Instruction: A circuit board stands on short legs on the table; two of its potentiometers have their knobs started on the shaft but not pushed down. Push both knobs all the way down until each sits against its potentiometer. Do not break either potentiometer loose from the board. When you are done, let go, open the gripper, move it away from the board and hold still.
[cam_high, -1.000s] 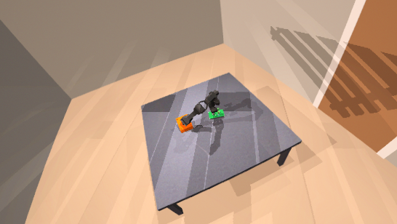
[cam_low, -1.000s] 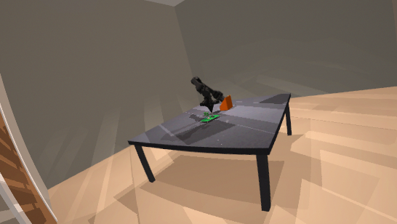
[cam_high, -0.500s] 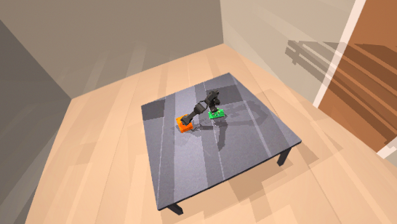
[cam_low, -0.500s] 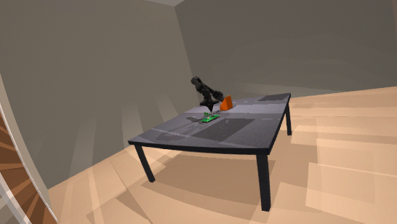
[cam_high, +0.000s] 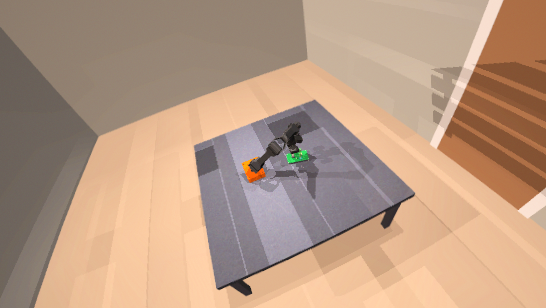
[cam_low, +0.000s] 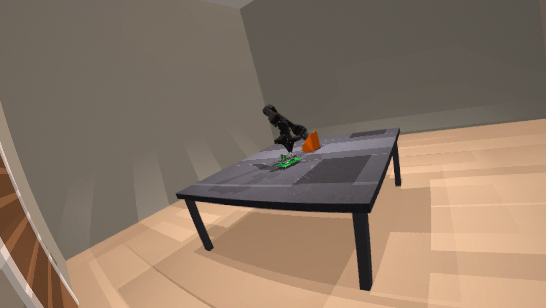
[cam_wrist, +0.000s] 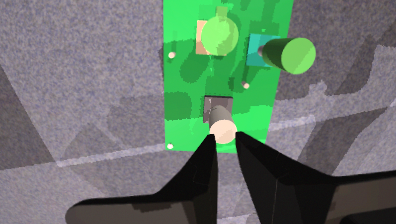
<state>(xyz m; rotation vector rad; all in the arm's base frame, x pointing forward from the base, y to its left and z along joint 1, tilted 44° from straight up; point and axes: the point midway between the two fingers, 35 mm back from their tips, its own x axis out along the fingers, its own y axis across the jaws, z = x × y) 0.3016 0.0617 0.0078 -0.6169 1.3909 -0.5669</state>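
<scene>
My gripper tip is 3 cm above the beige knob. From my gripper tip the other things lie so: green knob 6 cm ahead, 1 cm below.
</scene>
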